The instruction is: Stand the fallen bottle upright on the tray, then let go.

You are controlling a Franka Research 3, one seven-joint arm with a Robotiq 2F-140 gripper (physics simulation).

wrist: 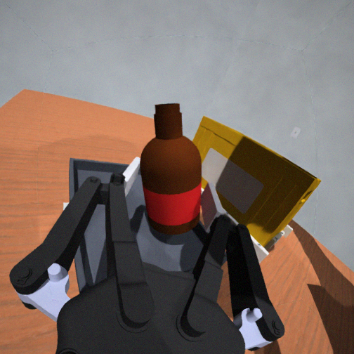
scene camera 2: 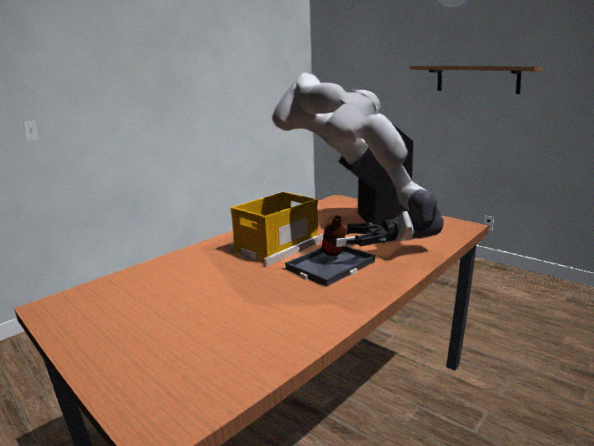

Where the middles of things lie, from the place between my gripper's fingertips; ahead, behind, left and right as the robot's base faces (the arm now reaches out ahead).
My hand is 30 mm short of the dark grey tray (scene camera 2: 321, 268), 10 mm to the right of it and 80 mm above it. From my hand the other things lie so: brown bottle (wrist: 170, 164) 10 mm above; then yellow crate (scene camera 2: 266, 226) 30 mm behind, 260 mm to the right.
